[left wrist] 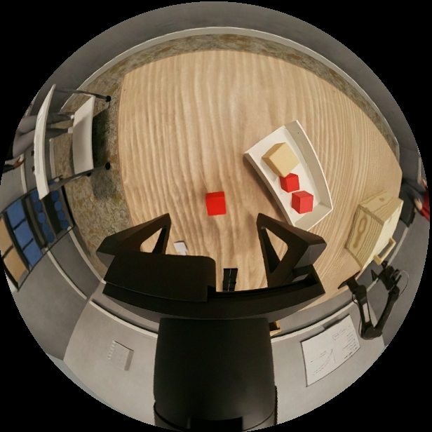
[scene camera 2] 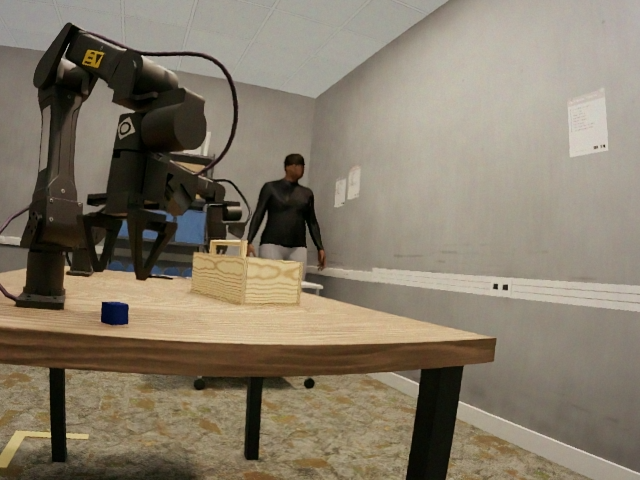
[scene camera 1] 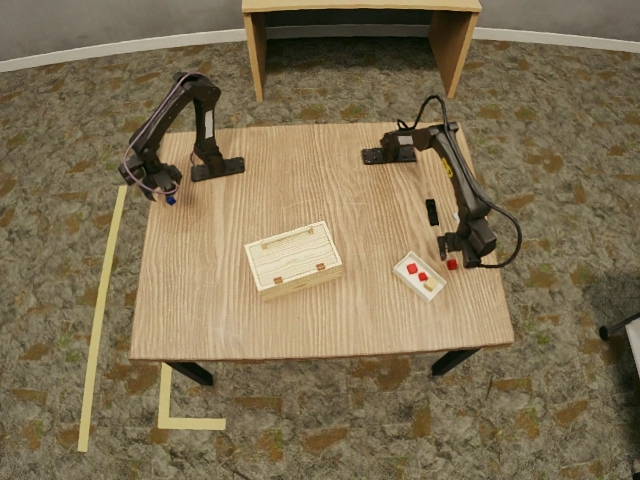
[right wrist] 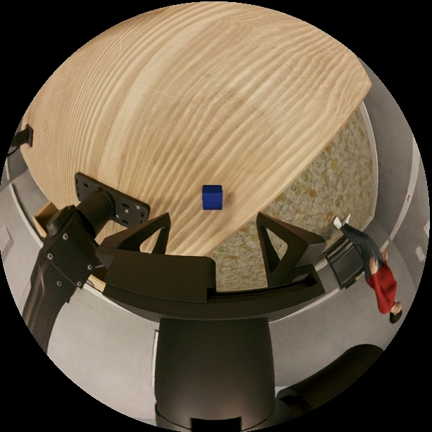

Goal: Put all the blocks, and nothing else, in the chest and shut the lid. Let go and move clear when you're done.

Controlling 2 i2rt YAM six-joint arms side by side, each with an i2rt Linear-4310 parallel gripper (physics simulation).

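Frame: origin at the left arm's base, x back, y left, z down, level; metres.
Where they show: left gripper, fingertip midpoint: (scene camera 1: 456,258); right gripper, fingertip midpoint: (scene camera 2: 118,276); left arm's base, origin of the base link: (scene camera 2: 80,273) (scene camera 1: 389,156); right arm's base, origin of the base link: (scene camera 2: 43,299) (scene camera 1: 217,170).
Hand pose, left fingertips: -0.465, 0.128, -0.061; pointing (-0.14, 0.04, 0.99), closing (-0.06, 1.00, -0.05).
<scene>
Each offset is from my left fingertips to the centre of the thing, as dx, dy, dz.
The pale wooden chest {+0.049, -0.506, +0.011} (scene camera 1: 301,289) (scene camera 2: 271,281) (left wrist: 380,215) stands mid-table; its lid {+0.049, -0.506, -0.035} (scene camera 1: 294,258) is down and hides the inside. A red block {+0.003, -0.001, +0.049} (scene camera 1: 451,264) (left wrist: 216,203) lies on the table below my open, empty left gripper (scene camera 1: 455,260) (left wrist: 214,216). A blue block {+0.346, -0.930, +0.049} (scene camera 1: 171,200) (scene camera 2: 114,313) (right wrist: 212,197) lies on the table below my open, empty right gripper (scene camera 1: 161,195) (scene camera 2: 119,273) (right wrist: 214,216). A white tray {-0.030, -0.119, +0.043} (scene camera 1: 410,283) (left wrist: 312,162) holds a red block {+0.001, -0.137, +0.046} (scene camera 1: 412,268) (left wrist: 302,202), another red block {-0.028, -0.108, +0.048} (scene camera 1: 422,276) (left wrist: 289,182) and a tan block {-0.060, -0.088, +0.043} (scene camera 1: 430,284) (left wrist: 281,159).
A black object {+0.206, -0.022, +0.055} (scene camera 1: 432,212) (left wrist: 230,279) and a small white object {+0.137, +0.066, +0.058} (scene camera 1: 455,217) (left wrist: 180,247) lie beside the left arm. The blue block is close to the table's left edge in scene camera 1. The chest's handle {+0.098, -0.519, -0.068} (scene camera 2: 227,241) sticks up.
</scene>
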